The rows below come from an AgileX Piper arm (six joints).
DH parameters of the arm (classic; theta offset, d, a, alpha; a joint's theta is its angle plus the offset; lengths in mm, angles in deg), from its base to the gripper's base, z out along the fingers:
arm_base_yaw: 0 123 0 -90
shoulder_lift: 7.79 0 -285.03 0
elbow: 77.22 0 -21.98 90
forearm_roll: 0 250.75 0 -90
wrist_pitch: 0 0 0 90
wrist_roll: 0 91 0 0
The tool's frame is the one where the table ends.
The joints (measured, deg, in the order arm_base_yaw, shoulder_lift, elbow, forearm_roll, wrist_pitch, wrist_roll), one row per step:
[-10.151 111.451 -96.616 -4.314 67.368 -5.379]
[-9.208 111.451 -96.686 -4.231 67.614 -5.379]
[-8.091 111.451 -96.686 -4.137 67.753 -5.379]
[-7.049 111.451 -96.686 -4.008 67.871 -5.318]
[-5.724 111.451 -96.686 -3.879 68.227 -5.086]
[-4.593 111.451 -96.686 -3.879 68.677 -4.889]
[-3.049 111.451 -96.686 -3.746 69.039 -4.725]
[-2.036 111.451 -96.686 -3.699 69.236 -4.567]
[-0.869 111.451 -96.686 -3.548 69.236 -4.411]
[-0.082 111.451 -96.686 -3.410 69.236 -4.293]
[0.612 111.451 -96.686 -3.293 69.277 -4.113]
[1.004 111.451 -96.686 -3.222 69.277 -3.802]
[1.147 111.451 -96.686 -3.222 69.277 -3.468]
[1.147 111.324 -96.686 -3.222 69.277 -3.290]
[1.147 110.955 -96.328 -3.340 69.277 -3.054]
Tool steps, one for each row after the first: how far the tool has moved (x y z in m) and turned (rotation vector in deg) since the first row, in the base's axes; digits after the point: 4 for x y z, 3 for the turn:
[0.0010 0.0068 0.0002 0.107 0.160 0.911]
[0.0021 0.0148 0.0002 0.217 0.283 2.002]
[0.0031 0.0224 0.0001 0.369 0.377 2.954]
[0.0037 0.0320 0.0000 0.583 0.694 4.007]
[0.0039 0.0401 -0.0002 0.666 1.127 4.914]
[0.0042 0.0513 -0.0003 0.850 1.467 6.251]
[0.0043 0.0586 -0.0003 0.932 1.652 7.088]
[0.0046 0.0671 -0.0004 1.096 1.636 8.079]
[0.0047 0.0729 -0.0004 1.244 1.623 8.729]
[0.0047 0.0780 -0.0004 1.388 1.649 9.227]
[0.0047 0.0809 -0.0004 1.515 1.625 9.304]
[0.0047 0.0819 -0.0004 1.580 1.601 9.120]
[0.0044 0.0819 0.0005 1.608 1.460 8.948]
[0.0028 0.0817 0.0015 1.539 1.437 8.736]

